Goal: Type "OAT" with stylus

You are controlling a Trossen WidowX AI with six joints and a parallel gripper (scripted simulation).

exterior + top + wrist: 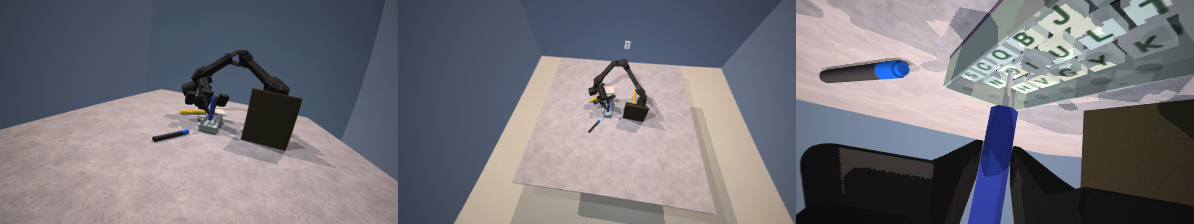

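The yellow pencil lies 14 cm to the right of my gripper tip, 13 cm ahead of it and 6 cm below it. Round my gripper tip: grey stylus tip (5 cm below); blue stylus (1 cm below); pen with blue cap (13 cm to the left, 7 cm ahead, 6 cm below).
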